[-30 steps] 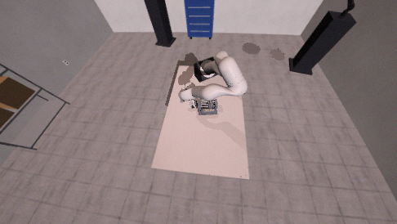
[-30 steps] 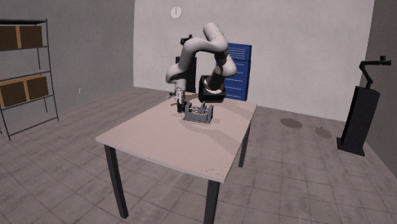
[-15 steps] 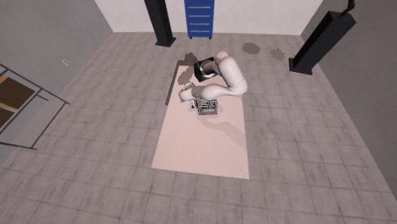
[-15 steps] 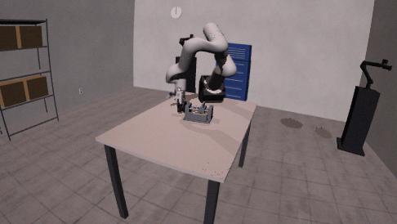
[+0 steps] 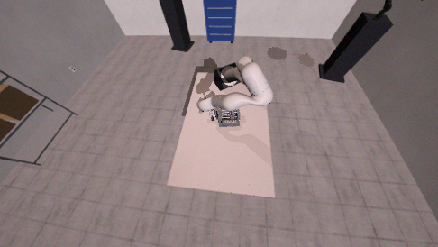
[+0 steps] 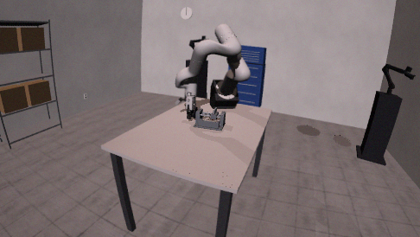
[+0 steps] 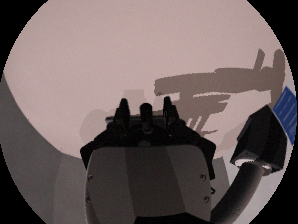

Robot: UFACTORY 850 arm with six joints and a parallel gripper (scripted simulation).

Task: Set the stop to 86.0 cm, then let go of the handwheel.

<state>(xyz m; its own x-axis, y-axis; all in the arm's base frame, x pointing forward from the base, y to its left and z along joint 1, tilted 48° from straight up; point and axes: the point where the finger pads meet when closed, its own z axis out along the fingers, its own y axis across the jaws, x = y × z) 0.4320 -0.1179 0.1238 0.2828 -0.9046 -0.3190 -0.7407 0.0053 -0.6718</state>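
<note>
Now: the thin dark lever 10 mm to the left of my hand.
</note>
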